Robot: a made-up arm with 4 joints.
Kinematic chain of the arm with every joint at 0, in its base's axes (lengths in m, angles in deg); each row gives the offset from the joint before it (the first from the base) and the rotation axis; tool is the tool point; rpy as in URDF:
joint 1: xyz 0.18 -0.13 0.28 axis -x
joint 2: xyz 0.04 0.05 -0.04 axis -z
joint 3: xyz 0.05 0 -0.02 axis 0.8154 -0.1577 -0.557
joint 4: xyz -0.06 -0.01 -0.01 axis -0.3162 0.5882 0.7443
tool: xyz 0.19 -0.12 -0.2 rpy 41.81 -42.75 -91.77
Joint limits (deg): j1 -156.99..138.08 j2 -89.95..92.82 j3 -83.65..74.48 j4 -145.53..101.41
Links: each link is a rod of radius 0.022 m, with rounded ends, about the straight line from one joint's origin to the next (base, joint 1, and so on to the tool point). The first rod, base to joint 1, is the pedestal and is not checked.
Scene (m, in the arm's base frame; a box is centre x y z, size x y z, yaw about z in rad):
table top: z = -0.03
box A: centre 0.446 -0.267 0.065 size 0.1 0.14 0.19 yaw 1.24
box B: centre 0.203 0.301 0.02 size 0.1 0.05 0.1 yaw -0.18
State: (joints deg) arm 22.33 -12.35 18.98 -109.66
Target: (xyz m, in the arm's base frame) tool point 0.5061 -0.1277 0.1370
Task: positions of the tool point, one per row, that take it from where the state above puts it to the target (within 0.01 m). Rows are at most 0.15 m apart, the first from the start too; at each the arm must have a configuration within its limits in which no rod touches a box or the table.
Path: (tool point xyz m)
1: 0.3181 -0.4230 0.2160
2: 0.3343 -0.4064 0.3503
3: 0.3503 -0.3352 0.4567
4: 0.3662 -0.2308 0.5159
5: 0.4286 -0.2729 0.4413
6: 0.4820 -0.2719 0.3548
7: 0.5220 -0.2248 0.2815
8: 0.5451 -0.1434 0.2458
9: 0.5489 -0.0526 0.2631
10: 0.5323 0.0169 0.3327
11: 0.5463 -0.0774 0.2411
12: 0.5061 -0.1277 0.1370

